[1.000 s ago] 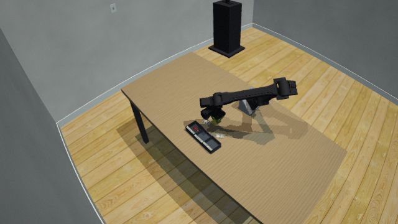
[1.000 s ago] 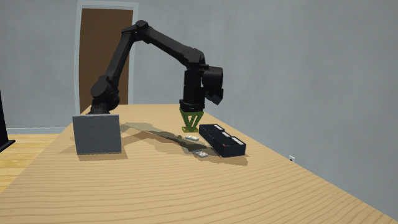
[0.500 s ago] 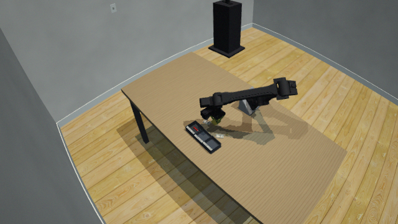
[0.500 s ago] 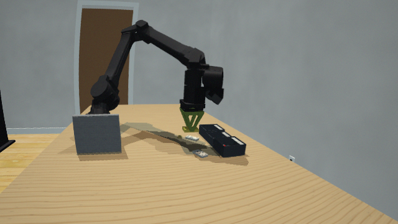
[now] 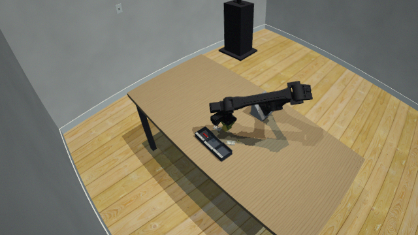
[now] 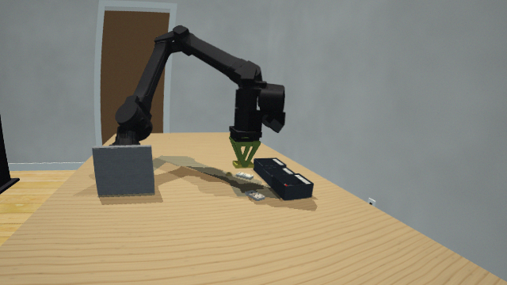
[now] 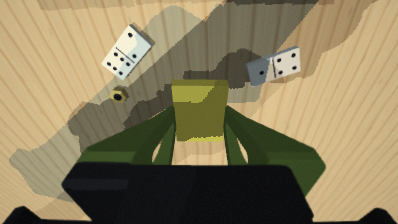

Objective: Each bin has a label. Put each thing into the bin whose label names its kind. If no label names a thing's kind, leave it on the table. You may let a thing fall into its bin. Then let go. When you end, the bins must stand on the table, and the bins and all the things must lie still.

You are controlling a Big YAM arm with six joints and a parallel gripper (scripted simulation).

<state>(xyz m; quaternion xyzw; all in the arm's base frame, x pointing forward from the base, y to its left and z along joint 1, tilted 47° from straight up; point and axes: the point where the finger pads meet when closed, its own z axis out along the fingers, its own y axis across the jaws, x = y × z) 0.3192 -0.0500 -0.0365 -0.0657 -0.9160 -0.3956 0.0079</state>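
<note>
Now: the long black bin 12 cm ahead of my hand and 5 cm below it. The rest, counted from my hand: yellow block 1 cm below; then small nut 1 cm behind, 9 cm to the left, 7 cm below; then red battery 10 cm ahead, 8 cm to the right, 6 cm below.
</note>
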